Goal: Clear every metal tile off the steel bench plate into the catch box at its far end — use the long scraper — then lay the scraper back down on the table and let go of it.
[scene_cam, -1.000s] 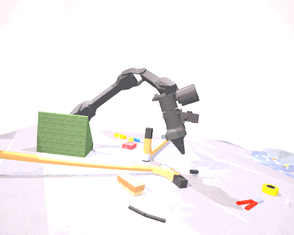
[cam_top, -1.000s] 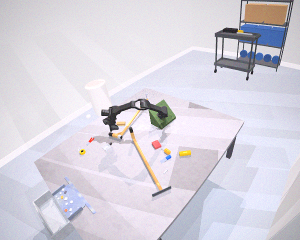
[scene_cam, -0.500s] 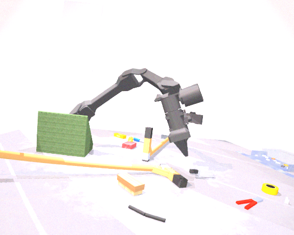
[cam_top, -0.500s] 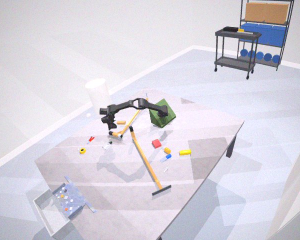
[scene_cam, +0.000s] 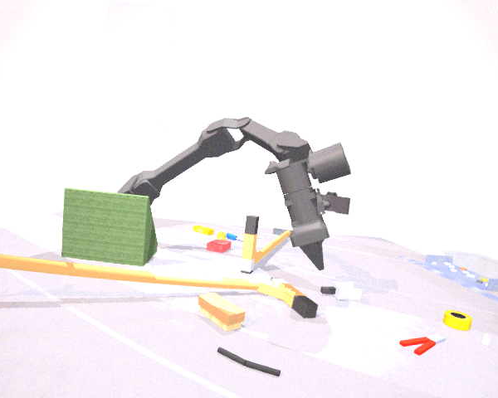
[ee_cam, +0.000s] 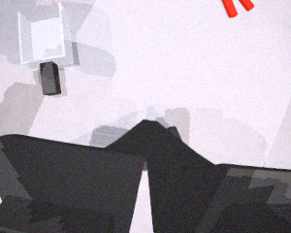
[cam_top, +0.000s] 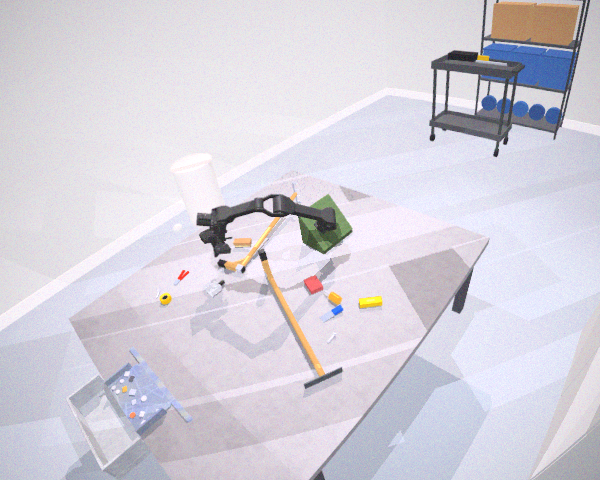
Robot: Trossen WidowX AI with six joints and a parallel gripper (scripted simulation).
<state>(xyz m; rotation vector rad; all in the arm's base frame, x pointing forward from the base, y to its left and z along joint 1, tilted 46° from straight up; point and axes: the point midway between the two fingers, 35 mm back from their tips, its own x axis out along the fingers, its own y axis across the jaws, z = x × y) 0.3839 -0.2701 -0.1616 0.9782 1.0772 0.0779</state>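
The long scraper is 47 cm to the left of my gripper tip, 5 cm ahead of it and 2 cm below it. From my gripper tip the other things lie so: black strip (17 cm behind, 16 cm to the right, 8 cm below); then wooden block (19 cm behind, 7 cm below, 3 cm to the right); then red clip (15 cm ahead, 14 cm to the right, 8 cm below).
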